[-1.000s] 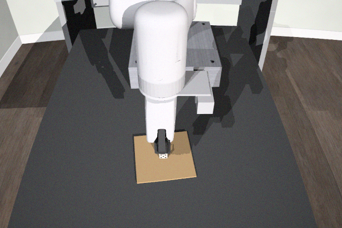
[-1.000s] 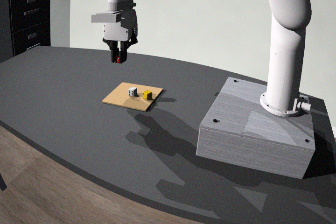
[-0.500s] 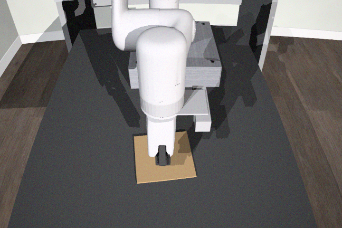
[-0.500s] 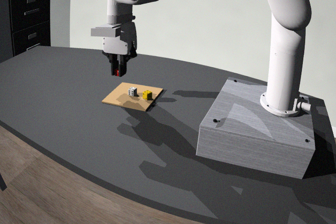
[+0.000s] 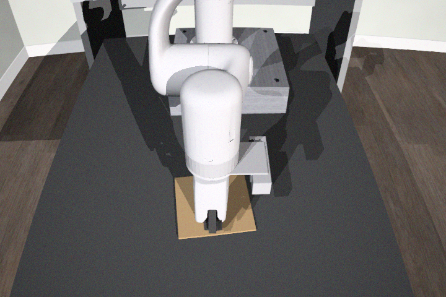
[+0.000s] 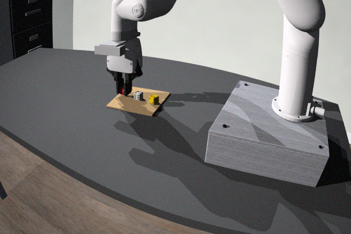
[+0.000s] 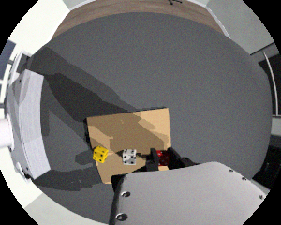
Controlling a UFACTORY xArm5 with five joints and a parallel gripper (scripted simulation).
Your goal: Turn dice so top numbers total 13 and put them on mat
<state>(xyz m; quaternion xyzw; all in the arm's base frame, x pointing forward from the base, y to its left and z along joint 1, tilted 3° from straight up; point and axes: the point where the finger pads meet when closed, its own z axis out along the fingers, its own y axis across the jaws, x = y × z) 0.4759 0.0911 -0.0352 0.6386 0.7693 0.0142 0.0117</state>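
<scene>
Right now the red die is 10 mm below my hand. The rest, counted from my hand: yellow die (100 mm behind, 20 mm to the right, 20 mm below); then tan mat (50 mm behind, 10 mm to the right, 30 mm below); then white die (50 mm behind, 10 mm to the right, 20 mm below).
</scene>
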